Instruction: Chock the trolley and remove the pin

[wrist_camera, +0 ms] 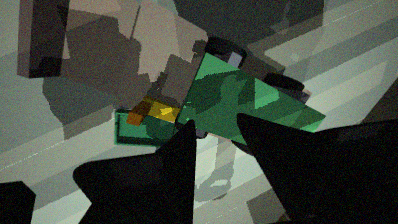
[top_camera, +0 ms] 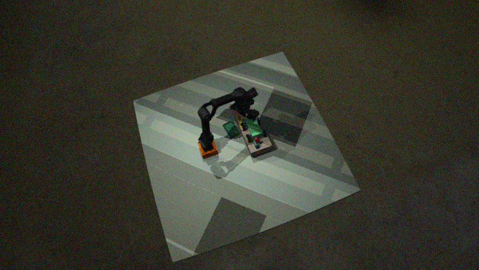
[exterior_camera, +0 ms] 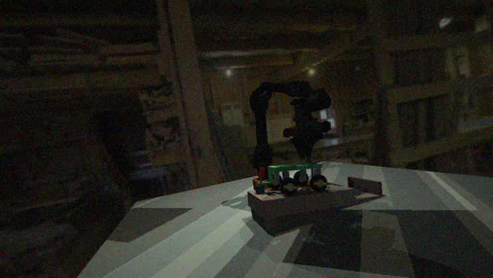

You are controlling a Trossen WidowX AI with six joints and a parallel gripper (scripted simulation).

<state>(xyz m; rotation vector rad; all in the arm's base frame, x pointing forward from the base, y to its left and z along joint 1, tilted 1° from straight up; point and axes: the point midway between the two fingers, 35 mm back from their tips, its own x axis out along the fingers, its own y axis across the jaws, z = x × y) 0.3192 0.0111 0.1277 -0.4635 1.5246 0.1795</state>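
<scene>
The red-headed stop pin is 30 mm behind my gripper tip, 170 mm to the right of it and 40 mm below it. From my gripper tip the other things lie so: yellow chock (30 mm behind, 50 mm to the left, 80 mm below); ramp (10 mm ahead, 60 mm to the right, 120 mm below); trolley (10 mm ahead, 60 mm to the right, 50 mm below).
</scene>
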